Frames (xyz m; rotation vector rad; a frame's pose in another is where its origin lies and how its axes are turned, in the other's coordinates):
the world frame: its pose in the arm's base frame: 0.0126 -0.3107 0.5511 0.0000 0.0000 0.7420
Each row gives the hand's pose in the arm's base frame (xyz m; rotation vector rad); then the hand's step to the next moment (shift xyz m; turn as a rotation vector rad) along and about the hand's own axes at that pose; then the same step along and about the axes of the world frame.
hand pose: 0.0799 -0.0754 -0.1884 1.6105 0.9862 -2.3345
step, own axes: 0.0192 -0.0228 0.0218 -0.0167 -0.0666 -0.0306
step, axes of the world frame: -0.0197 0.0312 -0.0023 0.0446 0.0479 0.0370
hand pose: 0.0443 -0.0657 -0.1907 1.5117 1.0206 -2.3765
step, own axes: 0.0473 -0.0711 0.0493 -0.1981 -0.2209 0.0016
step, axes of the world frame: -0.0446 0.0877 0.0059 0.0774 0.0941 0.2706
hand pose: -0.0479 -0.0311 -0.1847 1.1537 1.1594 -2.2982
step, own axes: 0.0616 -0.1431 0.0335 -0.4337 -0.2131 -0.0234
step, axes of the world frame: -0.0576 0.1435 0.0385 0.1972 -0.0184 0.4414
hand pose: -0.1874 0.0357 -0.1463 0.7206 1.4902 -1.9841
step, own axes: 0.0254 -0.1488 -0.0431 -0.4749 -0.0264 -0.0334
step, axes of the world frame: -0.0377 0.1345 0.0716 0.2962 -0.1491 0.3426
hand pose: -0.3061 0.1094 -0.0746 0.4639 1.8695 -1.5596
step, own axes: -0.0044 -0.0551 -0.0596 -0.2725 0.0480 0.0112
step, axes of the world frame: -0.0041 0.0654 0.0482 0.1954 -0.1290 0.1478
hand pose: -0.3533 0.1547 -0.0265 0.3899 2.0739 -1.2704
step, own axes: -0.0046 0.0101 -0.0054 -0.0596 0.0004 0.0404
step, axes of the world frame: 0.0119 0.0026 -0.0020 0.0236 -0.0622 0.0275
